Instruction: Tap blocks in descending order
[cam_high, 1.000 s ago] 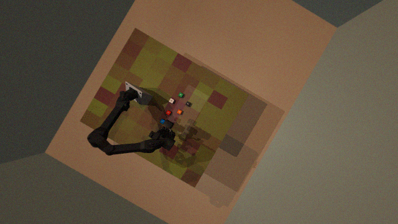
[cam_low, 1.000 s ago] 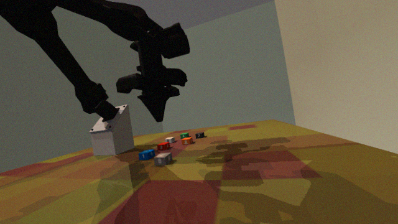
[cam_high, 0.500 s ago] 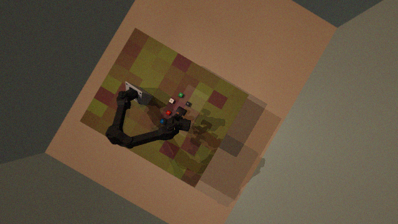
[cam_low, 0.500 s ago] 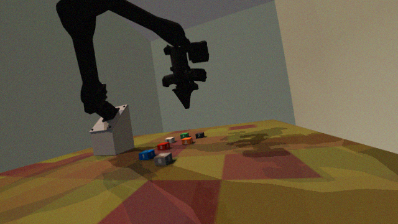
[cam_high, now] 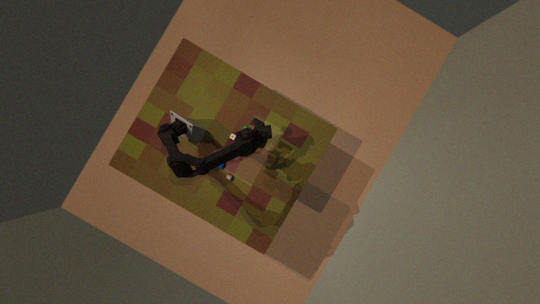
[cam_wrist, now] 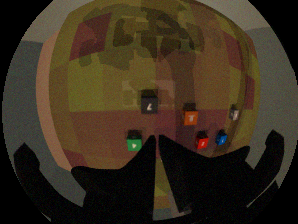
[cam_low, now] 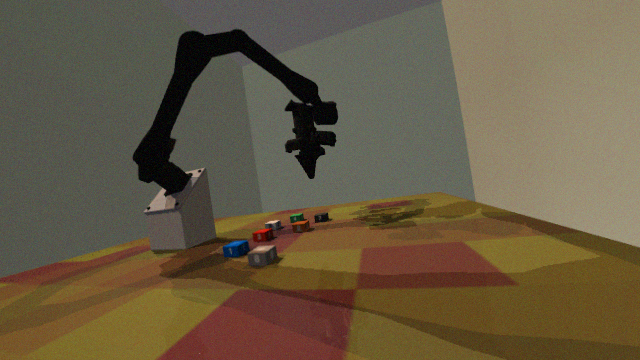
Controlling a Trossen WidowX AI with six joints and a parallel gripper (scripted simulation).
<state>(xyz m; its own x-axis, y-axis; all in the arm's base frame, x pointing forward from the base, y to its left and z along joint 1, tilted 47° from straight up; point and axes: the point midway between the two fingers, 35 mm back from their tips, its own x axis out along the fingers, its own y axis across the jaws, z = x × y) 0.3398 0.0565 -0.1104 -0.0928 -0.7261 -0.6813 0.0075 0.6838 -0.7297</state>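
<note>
The black block lies 11 cm below my gripper tip and 1 cm ahead of it. Round my gripper tip: green block 11 cm below, 8 cm behind, 4 cm to the left; then orange block 11 cm below, 9 cm to the right, 2 cm behind; then white block 12 cm behind, 11 cm below, 4 cm to the right.
</note>
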